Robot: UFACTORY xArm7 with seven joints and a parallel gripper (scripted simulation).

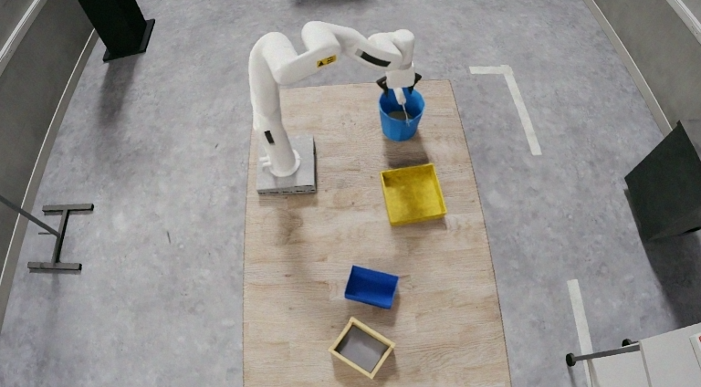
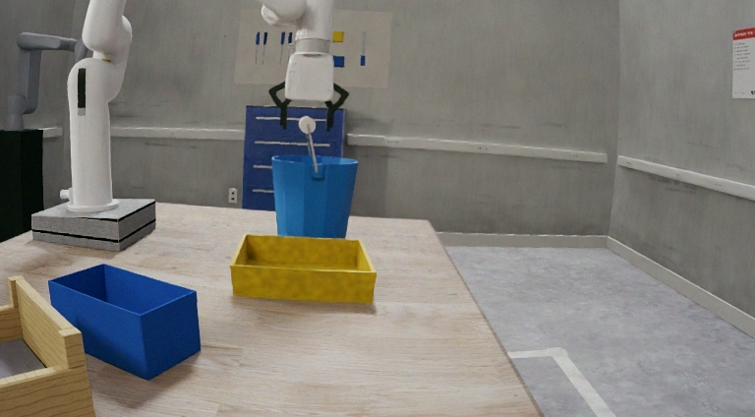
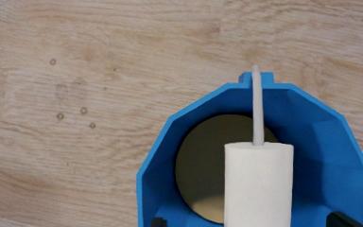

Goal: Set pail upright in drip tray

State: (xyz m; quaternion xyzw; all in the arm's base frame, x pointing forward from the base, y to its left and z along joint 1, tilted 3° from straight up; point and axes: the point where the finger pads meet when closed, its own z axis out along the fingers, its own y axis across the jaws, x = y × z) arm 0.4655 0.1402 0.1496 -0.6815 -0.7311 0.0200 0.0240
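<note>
The white handle lies 10 mm ahead of my hand and 30 mm below it. The rest, counted from my hand: wooden box 260 mm behind, 870 mm to the right, 180 mm below; blue pail 10 mm ahead, 90 mm below; drip tray 10 mm ahead, 330 mm to the right, 220 mm below.
</note>
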